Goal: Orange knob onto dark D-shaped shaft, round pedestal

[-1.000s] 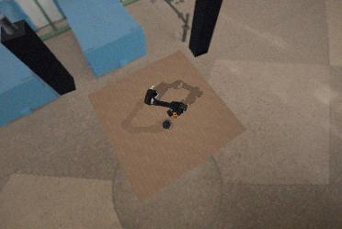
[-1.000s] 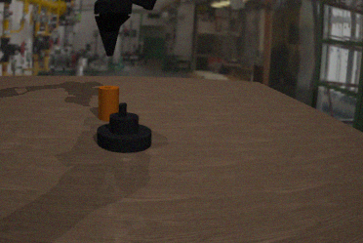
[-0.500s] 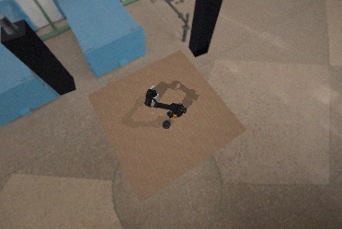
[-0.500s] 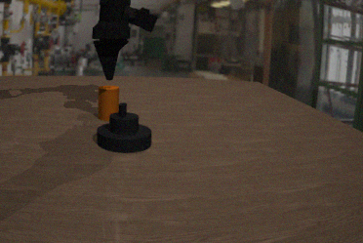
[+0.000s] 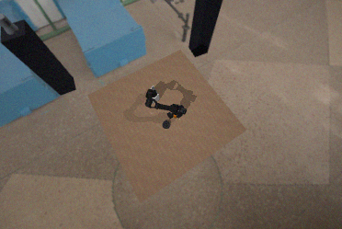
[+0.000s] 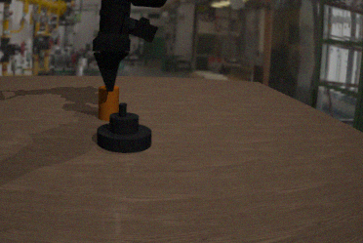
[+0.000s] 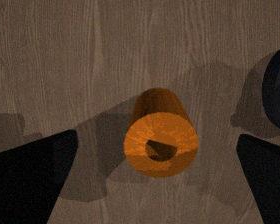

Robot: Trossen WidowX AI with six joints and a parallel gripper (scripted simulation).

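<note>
Right now my gripper tip is 3 cm above the orange knob. From my gripper tip the other things lie so: pedestal: 13 cm to the right, 5 cm ahead, 3 cm below.
</note>
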